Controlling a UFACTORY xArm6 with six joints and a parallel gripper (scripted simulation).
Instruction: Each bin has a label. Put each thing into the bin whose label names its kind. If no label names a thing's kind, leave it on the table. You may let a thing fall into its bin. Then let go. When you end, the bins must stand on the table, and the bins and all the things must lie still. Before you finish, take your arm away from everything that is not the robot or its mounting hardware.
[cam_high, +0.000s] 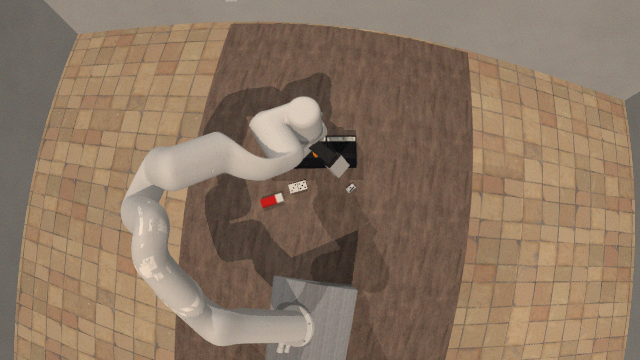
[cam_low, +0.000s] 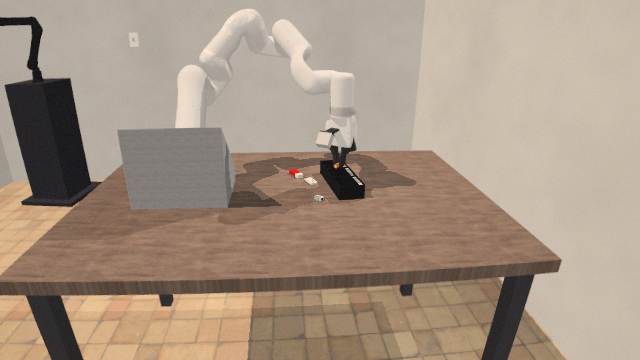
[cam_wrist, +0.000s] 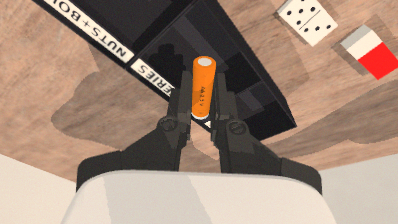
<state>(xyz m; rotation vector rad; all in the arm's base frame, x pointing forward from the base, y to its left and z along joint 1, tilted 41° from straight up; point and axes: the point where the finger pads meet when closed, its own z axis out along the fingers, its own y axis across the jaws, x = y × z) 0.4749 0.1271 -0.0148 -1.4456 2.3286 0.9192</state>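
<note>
Now: the orange battery 2 cm below my hand. From my hand the other things lie so: white domino 10 cm behind, 2 cm to the left, 8 cm below; black nut 1 cm ahead, 8 cm to the right, 8 cm below; eraser 15 cm behind, 7 cm to the left, 8 cm below.
</note>
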